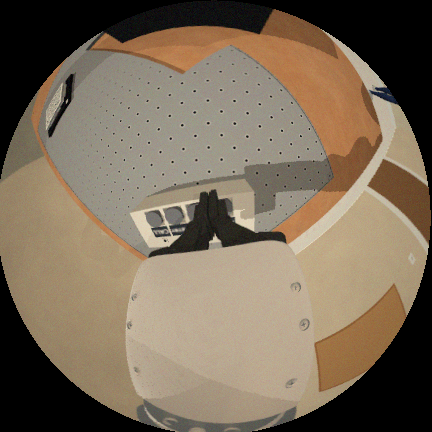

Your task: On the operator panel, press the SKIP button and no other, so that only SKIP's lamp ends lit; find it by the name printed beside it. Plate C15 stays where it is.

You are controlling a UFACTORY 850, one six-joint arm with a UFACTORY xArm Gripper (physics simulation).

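The operator panel (235,190) is a cream box with a row of round grey buttons. The leftmost button (154,218) and the second button (174,215) show in full. A third button (193,210) and a button on the right (228,205) are partly hidden by the fingers. The dark label (161,231) below the leftmost button appears to read CALL, upside down. The other labels are hidden or too small to read, so I cannot tell which button is SKIP. My gripper (211,201) is shut and empty, with its fingertips over the panel's middle. Contact and lamp states cannot be told. Plate C15 cannot be identified.
The panel stands on a grey perforated board (210,120) with an orange-brown surround. A black-framed speckled white plate (56,107) is at the far left. A dark blue object (384,93) lies at the far right. An orange-brown patch (362,340) is at the lower right.
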